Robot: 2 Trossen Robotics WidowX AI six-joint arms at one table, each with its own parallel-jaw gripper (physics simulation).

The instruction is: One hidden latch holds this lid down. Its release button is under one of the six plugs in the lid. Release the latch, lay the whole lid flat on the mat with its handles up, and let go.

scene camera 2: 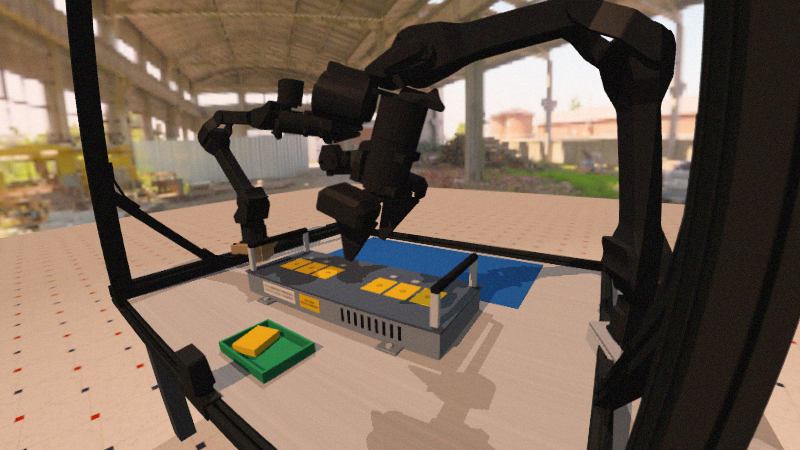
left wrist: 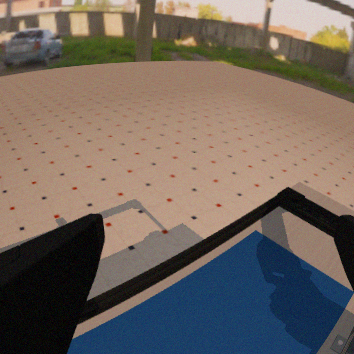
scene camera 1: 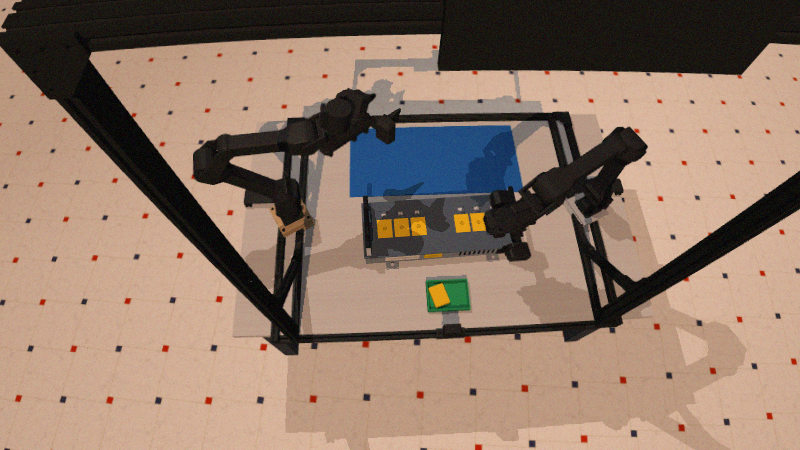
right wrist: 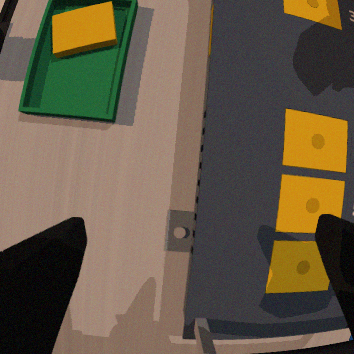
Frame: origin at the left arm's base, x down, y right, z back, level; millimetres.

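Seen in the pictures: left gripper, fingertip midpoint: [scene camera 2: 361, 131] [left wrist: 225, 229] [scene camera 1: 387, 102]; right gripper, fingertip midpoint: [scene camera 2: 366, 248] [scene camera 1: 492, 237] [right wrist: 203, 229]; left arm's base, link origin: [scene camera 2: 254, 240] [scene camera 1: 290, 213]; right arm's base, link origin: [scene camera 1: 587, 206].
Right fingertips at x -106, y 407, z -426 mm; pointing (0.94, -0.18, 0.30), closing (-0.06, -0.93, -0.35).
Pixels of each thing's top centre, then the offset from my right fingertips to it. "spot": a spot on its surface instead. Level surfaces: height alone.
- grey lid, surface spot: [right wrist: 240, 150] spot: dx +105, dy -50, dz +18 mm
- near-left plug, top centre: [scene camera 2: 296, 263] dx +104, dy -216, dz +209 mm
- middle plug, top centre: [right wrist: 312, 205] [scene camera 2: 402, 290] dx +104, dy -91, dz -41 mm
- blue mat, surface height: dx +151 mm
- green tray, top centre: [right wrist: 75, 49] [scene camera 2: 265, 342] [scene camera 1: 448, 294] dx +136, dy +41, dz +154 mm
- loose yellow block, top centre: [right wrist: 81, 25] [scene camera 2: 256, 337] [scene camera 1: 439, 294] dx +137, dy +29, dz +176 mm
The grey lid [scene camera 1: 440, 240] [scene camera 2: 358, 279] [right wrist: 240, 150] sits on its box, its two black-barred handles [scene camera 2: 455, 272] [scene camera 2: 279, 237] upright. All six yellow plugs show in scene camera 2, including a near-left plug [scene camera 2: 296, 264] and a middle plug [scene camera 2: 402, 291]; the right gripper hides one in scene camera 1. My right gripper [scene camera 1: 510, 225] [scene camera 2: 368, 246] [right wrist: 203, 229] is open and empty above the lid's right end; one finger overlaps two plugs in its wrist view. My left gripper [scene camera 1: 394, 123] [left wrist: 225, 229] is open and empty above the far left of the blue mat [scene camera 1: 413, 162] [scene camera 2: 509, 285] [left wrist: 200, 300].
A green tray [scene camera 1: 459, 308] [scene camera 2: 288, 358] [right wrist: 75, 100] holds a loose yellow block [scene camera 1: 439, 294] [scene camera 2: 256, 340] [right wrist: 84, 29] in front of the box. Black frame rails [scene camera 1: 369, 335] [left wrist: 200, 247] surround the table. The mat lies behind the box. Brackets [scene camera 2: 388, 348] [right wrist: 180, 232] stick out at its front.
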